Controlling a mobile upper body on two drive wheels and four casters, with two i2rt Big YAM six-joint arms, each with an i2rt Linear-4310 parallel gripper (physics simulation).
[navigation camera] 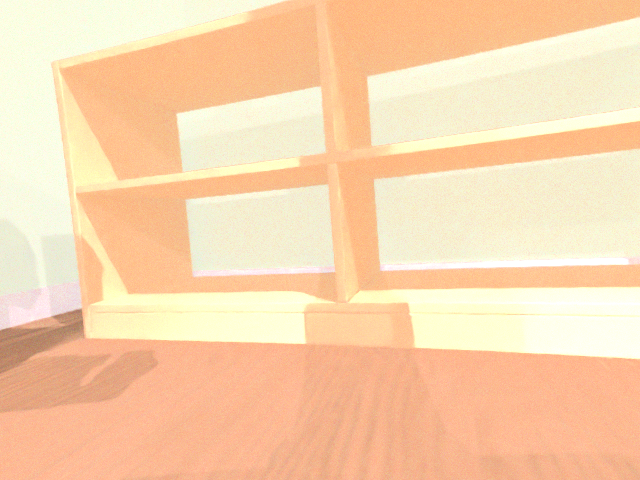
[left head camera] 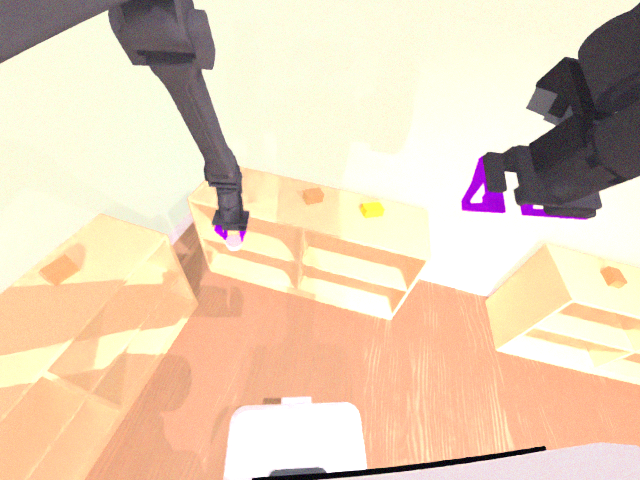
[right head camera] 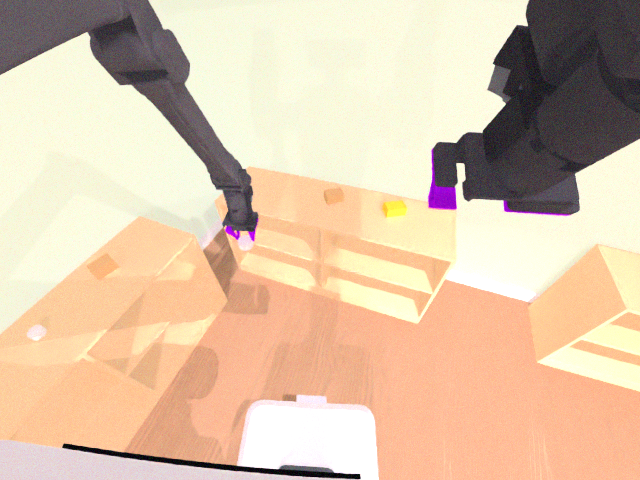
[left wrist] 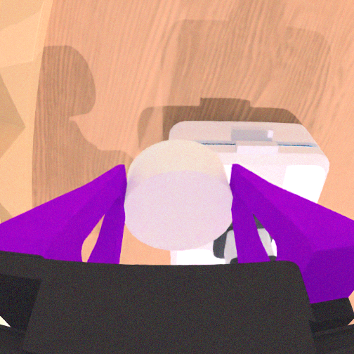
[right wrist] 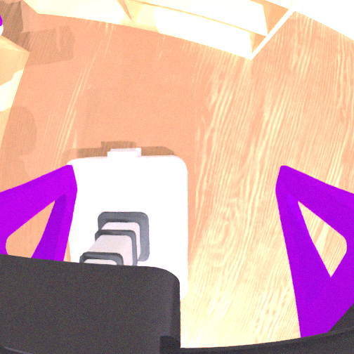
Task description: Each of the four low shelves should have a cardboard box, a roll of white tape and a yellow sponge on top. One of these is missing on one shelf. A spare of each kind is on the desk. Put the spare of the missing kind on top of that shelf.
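Frame: origin at the left arm's base, x ahead, y left, z up, level; metres.
Seen in the pictures: left gripper, fingertip midpoint: [left head camera: 234,239] [right head camera: 246,239]; right gripper, fingertip midpoint: [left head camera: 493,208] [right head camera: 467,204].
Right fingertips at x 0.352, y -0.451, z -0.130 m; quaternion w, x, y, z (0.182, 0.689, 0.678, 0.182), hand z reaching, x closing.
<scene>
Pixels of each thing's middle, then the offset from my right fingertips to it. "spot": a spot on its surface instead.
- yellow sponge, body centre: [right head camera: 394,208] [left head camera: 372,209] 0.759 m ahead, 0.147 m right, 0.647 m down
- right low shelf, surface spot: [right head camera: 573,299] spot: 0.420 m ahead, 1.068 m right, 0.907 m down
My left gripper [left head camera: 232,237] [right head camera: 242,238] [left wrist: 178,175] is shut on a roll of white tape [left head camera: 234,242] [right head camera: 246,242] [left wrist: 178,210]; in the head views it shows in front of the middle low shelf's left part. On that shelf [left head camera: 341,219] [right head camera: 361,222] lie a cardboard box [left head camera: 313,195] [right head camera: 333,195] and a yellow sponge [left head camera: 371,209] [right head camera: 394,208]. No tape shows on its visible top. My right gripper [left head camera: 511,209] [right head camera: 480,206] [right wrist: 176,176] is open and empty, high at the right. The desk does not show.
The left low shelf [left head camera: 111,232] [right head camera: 149,235] bears a cardboard box [left head camera: 59,269] [right head camera: 102,266] and white tape [right head camera: 36,332]. The right low shelf [left head camera: 532,289] [right head camera: 573,299] bears a cardboard box [left head camera: 613,276]. The white robot base [left head camera: 297,439] [right head camera: 310,439] [left wrist: 300,175] [right wrist: 165,200] stands on the wooden floor.
</scene>
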